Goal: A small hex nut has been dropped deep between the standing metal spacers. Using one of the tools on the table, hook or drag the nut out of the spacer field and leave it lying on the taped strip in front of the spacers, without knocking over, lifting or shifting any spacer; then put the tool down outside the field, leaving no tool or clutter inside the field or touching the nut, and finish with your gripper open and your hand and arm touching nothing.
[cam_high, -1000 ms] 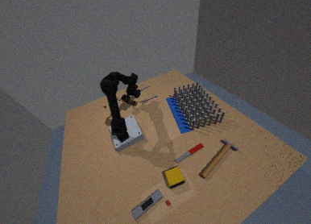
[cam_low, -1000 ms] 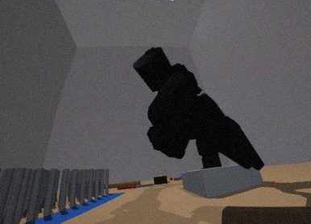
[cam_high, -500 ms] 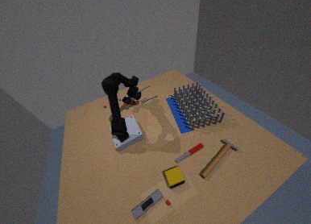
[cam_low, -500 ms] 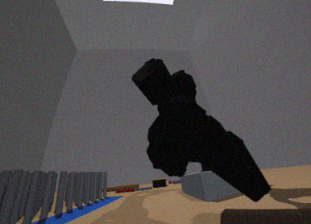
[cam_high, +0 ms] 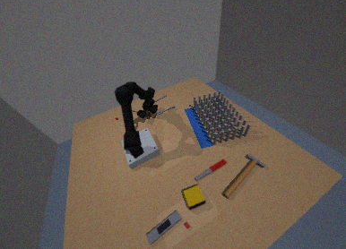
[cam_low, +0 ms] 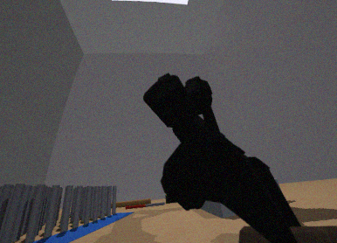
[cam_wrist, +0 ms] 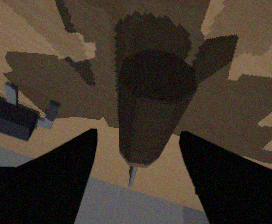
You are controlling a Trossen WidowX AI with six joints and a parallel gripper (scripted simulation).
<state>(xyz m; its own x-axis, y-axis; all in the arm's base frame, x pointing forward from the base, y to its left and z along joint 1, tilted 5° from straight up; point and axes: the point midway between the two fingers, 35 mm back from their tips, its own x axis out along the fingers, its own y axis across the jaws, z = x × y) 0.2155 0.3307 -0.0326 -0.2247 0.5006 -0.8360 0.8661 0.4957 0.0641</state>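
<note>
The hook tool is 5 cm behind my gripper tip, 9 cm to the left of it and 1 cm below it. The rest, counted from my gripper tip: yellow block: 9 cm behind, 73 cm to the right, 1 cm below; red-and-grey screwdriver: 7 cm ahead, 69 cm to the right, 2 cm below; blue taped strip: 24 cm ahead, 38 cm to the right, 3 cm below.
</note>
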